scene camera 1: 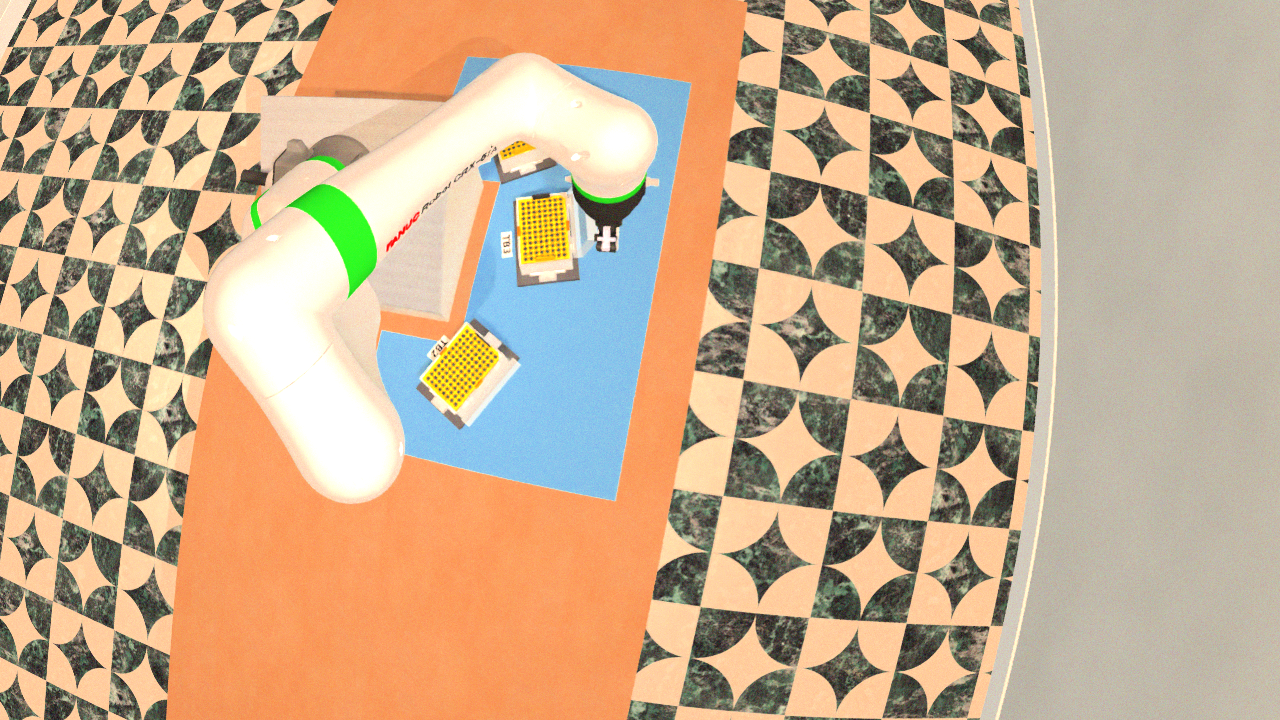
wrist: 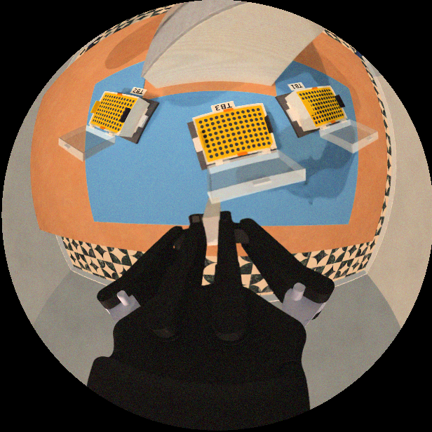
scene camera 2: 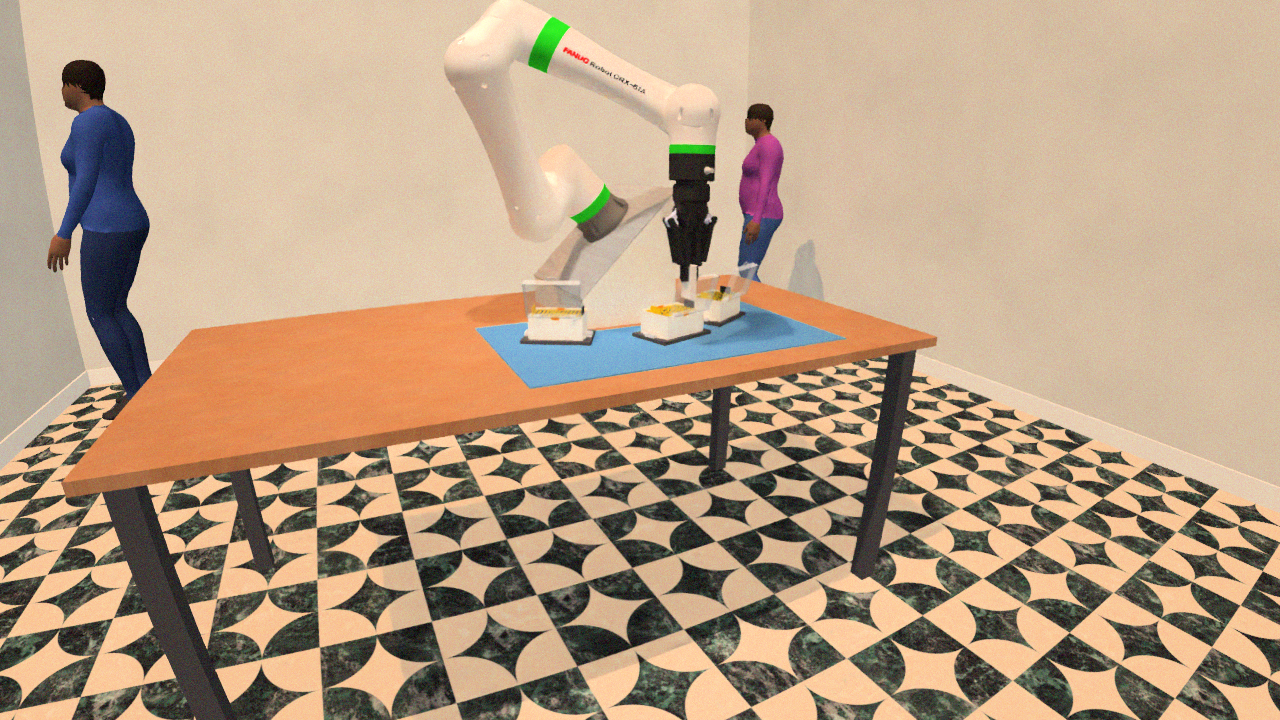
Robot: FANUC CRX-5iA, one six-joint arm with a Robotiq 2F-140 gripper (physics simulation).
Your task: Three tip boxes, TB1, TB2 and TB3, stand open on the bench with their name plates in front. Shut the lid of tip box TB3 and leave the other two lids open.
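Where they show: gripper, fingertip midpoint: [scene camera 2: 688, 297]; arm's base, link origin: [scene camera 2: 607, 221].
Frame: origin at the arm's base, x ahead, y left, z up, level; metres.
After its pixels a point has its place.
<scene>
Tip box TB3 [scene camera 1: 544, 228] [scene camera 2: 673, 324] {z -0.193, x 0.384, y 0.008 m} [wrist: 235, 131] stands in the middle, its plate [scene camera 1: 505, 244] {z -0.231, x 0.265, y 0.010 m} [wrist: 223, 106] towards the robot base. Its clear lid [scene camera 1: 580, 223] {z -0.163, x 0.389, y 0.050 m} [wrist: 256, 179] is open on the side away from the plate. TB2 [scene camera 1: 460, 367] [scene camera 2: 556, 325] [wrist: 116, 112] has its lid [scene camera 2: 551, 295] {z -0.118, x 0.333, y -0.254 m} [wrist: 86, 142] open. TB1 [scene camera 1: 526, 162] {z -0.214, x 0.257, y 0.163 m} [scene camera 2: 721, 307] {z -0.191, x 0.286, y 0.192 m} [wrist: 321, 106] has its lid [scene camera 2: 747, 279] {z -0.126, x 0.278, y 0.271 m} [wrist: 350, 134] open; the arm partly hides TB1 in scene camera 1. My gripper [scene camera 1: 606, 238] {z -0.121, x 0.445, y 0.009 m} [scene camera 2: 687, 272] {z -0.121, x 0.445, y 0.009 m} [wrist: 214, 207] is shut, a pale tip piece at its fingertips, raised by TB3's lid. Contact is unclear.
The boxes stand on a blue mat [scene camera 1: 572, 429] {z -0.234, x 0.453, y -0.263 m} [scene camera 2: 537, 368] {z -0.234, x 0.448, y -0.319 m} [wrist: 135, 195] on the orange bench [scene camera 1: 402, 582] {z -0.237, x 0.226, y -0.600 m} [scene camera 2: 313, 394] {z -0.237, x 0.428, y -0.744 m}. The arm's pale pedestal [scene camera 1: 416, 277] {z -0.117, x 0.159, y -0.106 m} [wrist: 235, 50] stands behind them. A person in blue [scene camera 2: 107, 170] and one in magenta [scene camera 2: 760, 179] stand beyond the bench.
</scene>
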